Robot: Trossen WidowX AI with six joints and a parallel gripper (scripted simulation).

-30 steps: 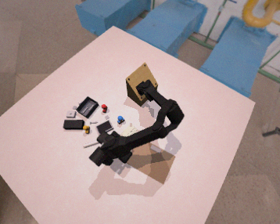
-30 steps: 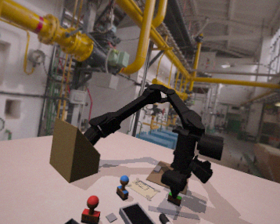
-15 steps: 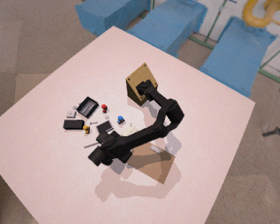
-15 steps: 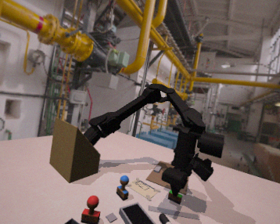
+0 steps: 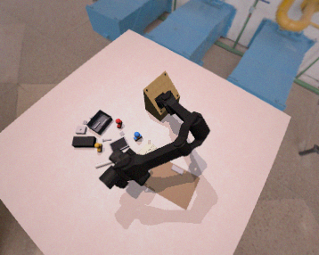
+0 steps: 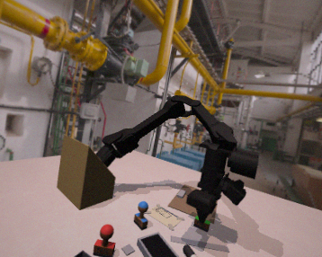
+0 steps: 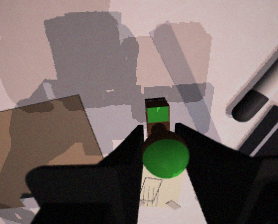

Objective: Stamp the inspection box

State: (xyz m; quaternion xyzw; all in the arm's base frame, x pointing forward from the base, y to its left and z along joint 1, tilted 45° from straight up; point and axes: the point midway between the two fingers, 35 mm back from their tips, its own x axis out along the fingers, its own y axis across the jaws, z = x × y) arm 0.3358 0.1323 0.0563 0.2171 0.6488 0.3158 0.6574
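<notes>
The grey ruler is 40 mm to the right of my gripper tip, 40 mm below it and 20 mm ahead of it. From my gripper tip the other things lie so: green-knobbed stamp: right at my gripper tip; cream card: 120 mm behind, 40 mm below, 20 mm to the right; marker: 110 mm to the right, 40 mm ahead, 30 mm below.
</notes>
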